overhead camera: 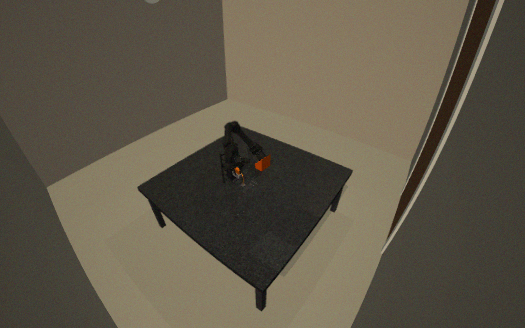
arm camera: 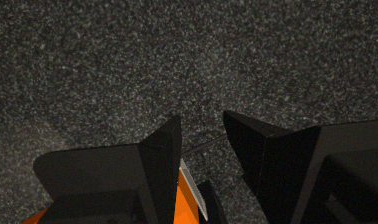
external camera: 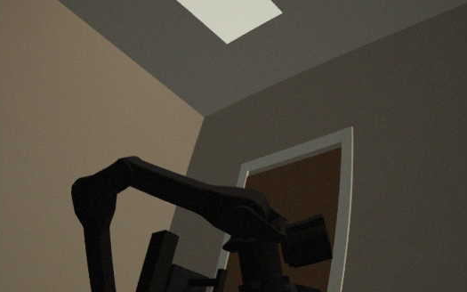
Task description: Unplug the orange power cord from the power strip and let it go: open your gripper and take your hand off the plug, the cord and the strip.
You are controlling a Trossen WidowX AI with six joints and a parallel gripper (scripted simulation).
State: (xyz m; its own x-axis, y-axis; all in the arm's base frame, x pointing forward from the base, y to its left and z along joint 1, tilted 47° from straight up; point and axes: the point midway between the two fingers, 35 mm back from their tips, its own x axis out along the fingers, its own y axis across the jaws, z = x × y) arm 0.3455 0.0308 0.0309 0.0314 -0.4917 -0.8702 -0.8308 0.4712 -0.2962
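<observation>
Right now my gripper tip is 70 mm past the orange plug, 80 mm to the left of it and 30 mm above it.
</observation>
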